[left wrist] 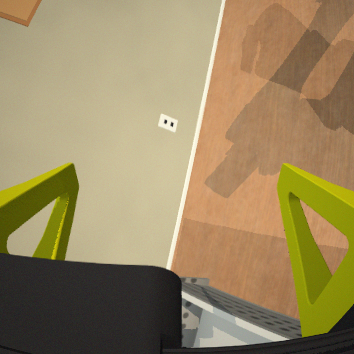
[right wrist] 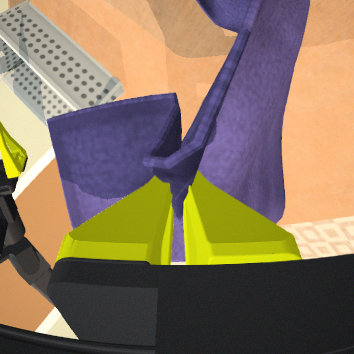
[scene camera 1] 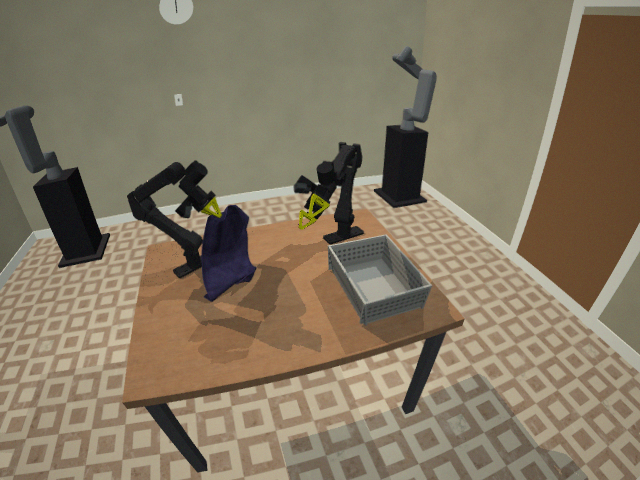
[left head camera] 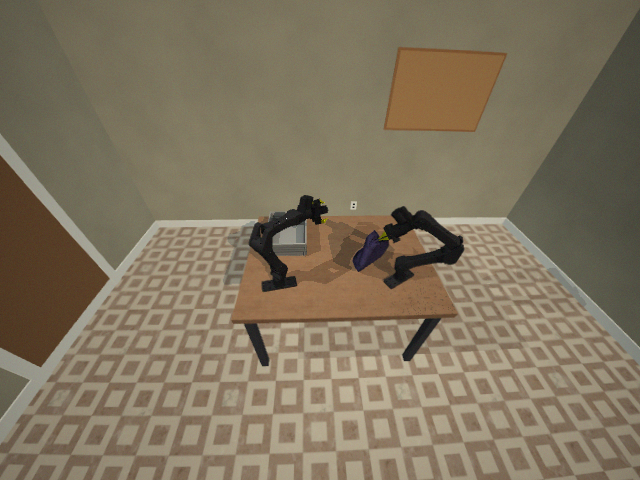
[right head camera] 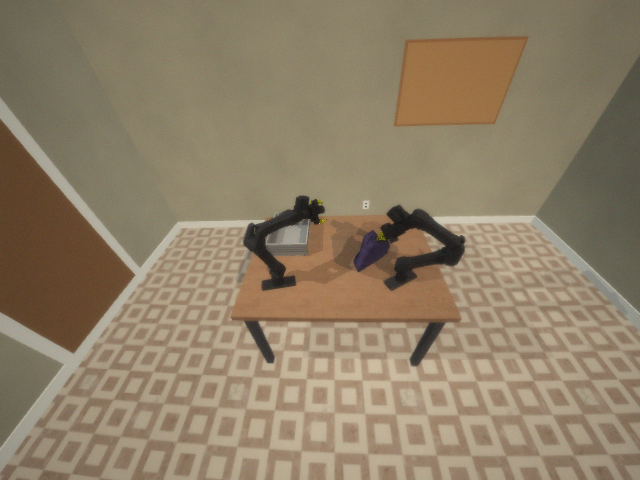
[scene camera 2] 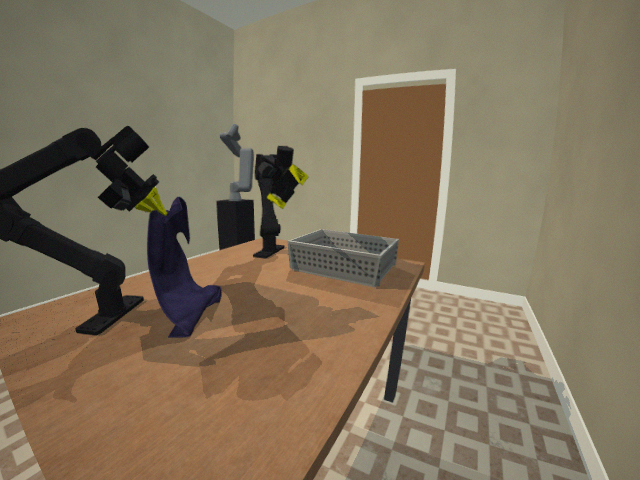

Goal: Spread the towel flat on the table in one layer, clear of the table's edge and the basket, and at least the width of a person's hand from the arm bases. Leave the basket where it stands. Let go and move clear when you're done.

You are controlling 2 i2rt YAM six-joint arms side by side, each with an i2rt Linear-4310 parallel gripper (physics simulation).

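Observation:
The purple towel hangs in folds from my right gripper, which is shut on it near its top. Its lower end rests bunched on the table, near the right arm's base. My left gripper is open and empty, raised near the basket. The grey basket stands on the table; the towel is apart from it.
The left arm base stands behind the basket in scene camera 1. The right arm base is beside the hanging towel. Two grey arms on black pedestals stand on the floor behind the table.

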